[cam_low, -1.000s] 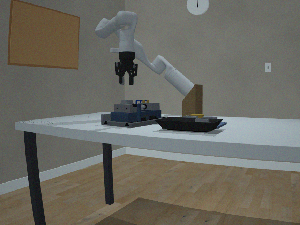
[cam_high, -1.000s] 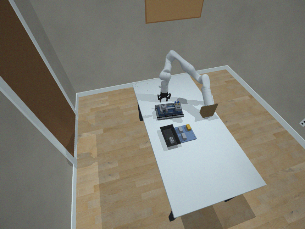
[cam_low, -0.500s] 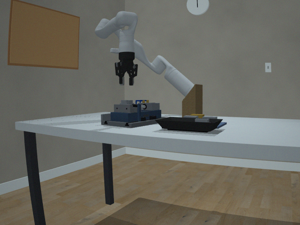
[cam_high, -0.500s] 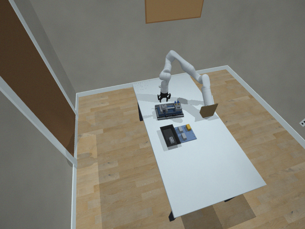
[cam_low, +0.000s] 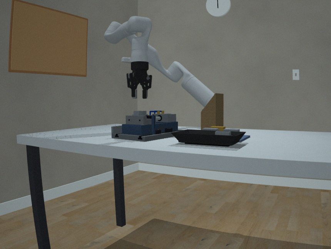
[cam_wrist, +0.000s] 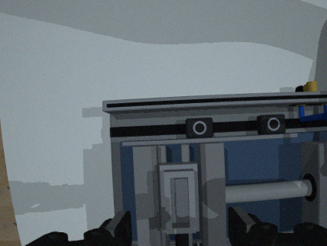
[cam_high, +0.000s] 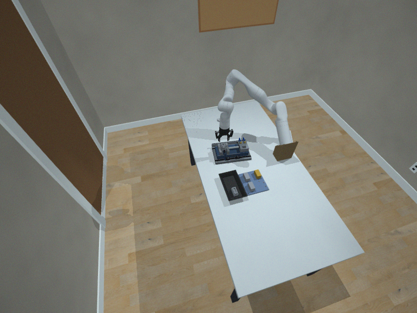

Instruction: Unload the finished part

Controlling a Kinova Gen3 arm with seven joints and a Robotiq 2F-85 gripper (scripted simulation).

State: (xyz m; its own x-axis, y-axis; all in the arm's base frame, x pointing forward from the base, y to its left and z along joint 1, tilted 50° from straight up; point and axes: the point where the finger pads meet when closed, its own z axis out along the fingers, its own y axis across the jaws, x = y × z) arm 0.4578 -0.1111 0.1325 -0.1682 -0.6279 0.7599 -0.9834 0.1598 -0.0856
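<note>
The vise lies 14 cm below my hand, 7 cm behind it and 2 cm to the left of it. The rest, counted from my hand: yellow block (29 cm to the left, 17 cm behind, 15 cm below); blue plate (33 cm to the left, 18 cm below, 12 cm behind).
</note>
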